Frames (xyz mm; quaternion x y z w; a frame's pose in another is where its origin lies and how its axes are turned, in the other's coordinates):
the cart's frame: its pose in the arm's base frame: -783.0 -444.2 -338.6 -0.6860 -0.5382 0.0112 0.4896
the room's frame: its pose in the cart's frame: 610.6 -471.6 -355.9 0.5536 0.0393 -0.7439 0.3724
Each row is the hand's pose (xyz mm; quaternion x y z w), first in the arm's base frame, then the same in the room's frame.
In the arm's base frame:
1: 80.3 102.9 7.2 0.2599 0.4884 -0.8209 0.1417
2: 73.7 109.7 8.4 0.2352 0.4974 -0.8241 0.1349
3: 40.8 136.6 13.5 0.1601 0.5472 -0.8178 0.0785
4: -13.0 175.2 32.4 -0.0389 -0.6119 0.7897 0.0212
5: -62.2 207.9 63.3 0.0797 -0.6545 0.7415 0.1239
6: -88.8 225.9 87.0 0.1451 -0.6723 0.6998 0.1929
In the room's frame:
1: -552.8 -417.2 -664.5 0.5111 -0.0681 0.8540 0.0698
2: -556.8 -409.0 -661.5 0.5259 -0.0652 0.8433 0.0899
3: -572.7 -373.4 -643.8 0.5470 -0.0520 0.8138 0.1892
4: -587.2 -312.2 -615.9 0.5638 -0.0228 0.7499 0.3454
5: -588.7 -249.5 -593.2 0.5621 0.0129 0.6670 0.4889
6: -584.6 -211.1 -583.1 0.5451 0.0382 0.6110 0.5728

